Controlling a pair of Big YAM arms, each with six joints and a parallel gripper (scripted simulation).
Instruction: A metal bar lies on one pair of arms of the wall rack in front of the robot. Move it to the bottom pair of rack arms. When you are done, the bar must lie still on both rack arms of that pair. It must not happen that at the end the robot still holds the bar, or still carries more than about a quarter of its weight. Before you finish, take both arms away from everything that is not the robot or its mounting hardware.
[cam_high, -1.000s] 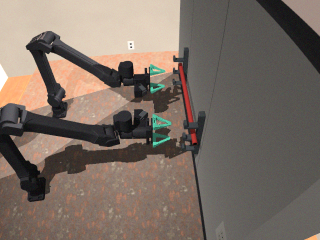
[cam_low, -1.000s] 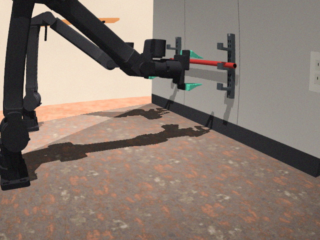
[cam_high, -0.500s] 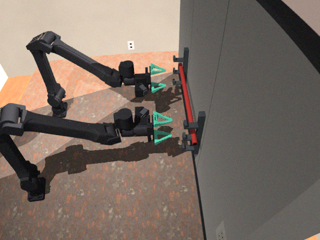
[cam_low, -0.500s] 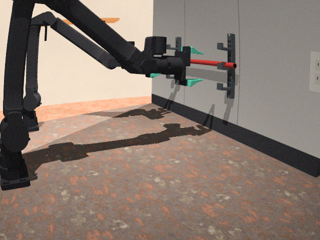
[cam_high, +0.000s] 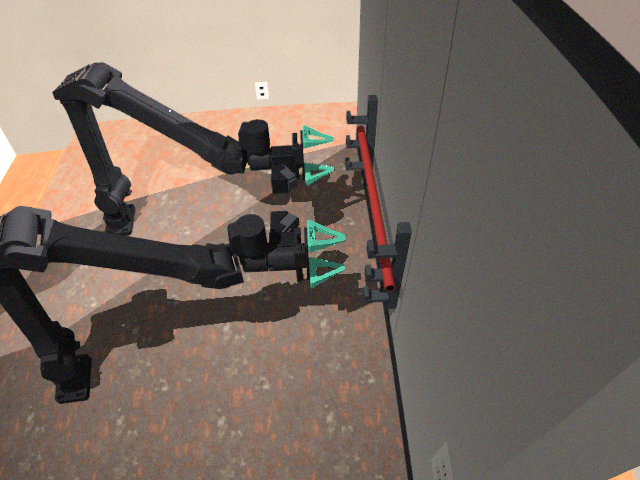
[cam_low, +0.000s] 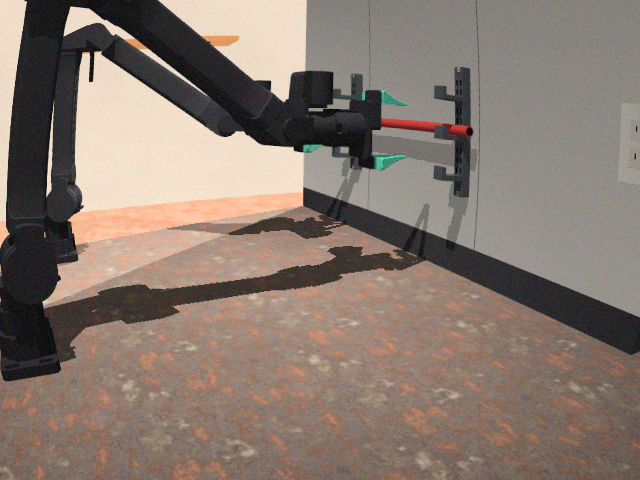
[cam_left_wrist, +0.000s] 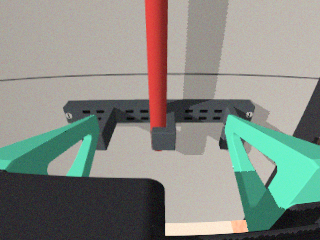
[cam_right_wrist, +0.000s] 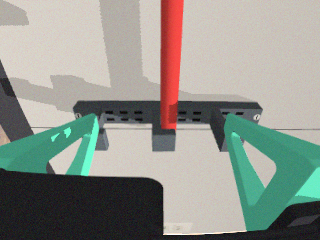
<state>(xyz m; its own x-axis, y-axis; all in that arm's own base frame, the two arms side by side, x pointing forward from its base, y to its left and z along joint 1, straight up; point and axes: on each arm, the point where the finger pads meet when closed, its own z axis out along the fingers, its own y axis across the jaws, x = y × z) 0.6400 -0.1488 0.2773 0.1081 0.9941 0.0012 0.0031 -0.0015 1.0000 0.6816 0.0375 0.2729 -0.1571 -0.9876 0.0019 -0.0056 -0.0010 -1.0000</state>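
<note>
My right hand is 8 cm short of the red metal bar, 15 cm to the right of it and 1 cm below it. Round my right hand: grey wall (26 cm ahead, 12 cm to the left, 18 cm above); then dark baseboard (11 cm ahead, 11 cm to the left, 24 cm below).
The red metal bar lies 150 mm to the right of my left hand and 90 mm ahead of it. The rest, counted from my left hand: grey wall 270 mm ahead, 190 mm to the right, 170 mm above; then dark baseboard 250 mm below, 190 mm to the right, 120 mm ahead.
</note>
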